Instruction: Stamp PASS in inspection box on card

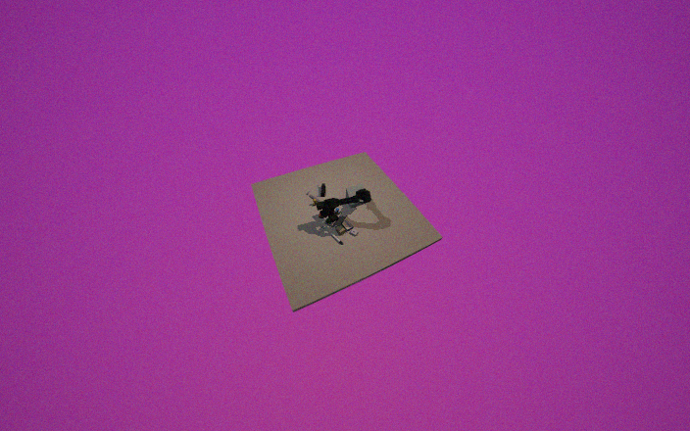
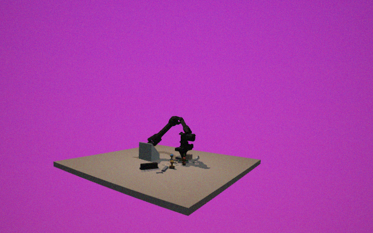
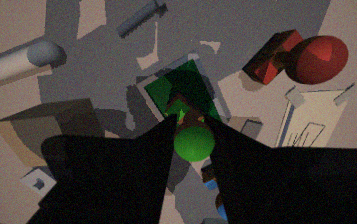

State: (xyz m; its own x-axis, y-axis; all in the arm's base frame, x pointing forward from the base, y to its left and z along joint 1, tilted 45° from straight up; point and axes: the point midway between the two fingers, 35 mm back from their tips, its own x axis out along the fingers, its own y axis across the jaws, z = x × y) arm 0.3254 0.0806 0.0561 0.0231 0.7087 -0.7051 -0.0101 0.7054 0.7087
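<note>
Now: the green-knobbed stamp right at my gripper tip. Round my gripper tip: blue-knobbed stamp: 9 cm behind, 5 cm to the right, 2 cm below; red-knobbed stamp: 5 cm ahead, 7 cm to the right, 2 cm below; green ink pad: 3 cm below.
</note>
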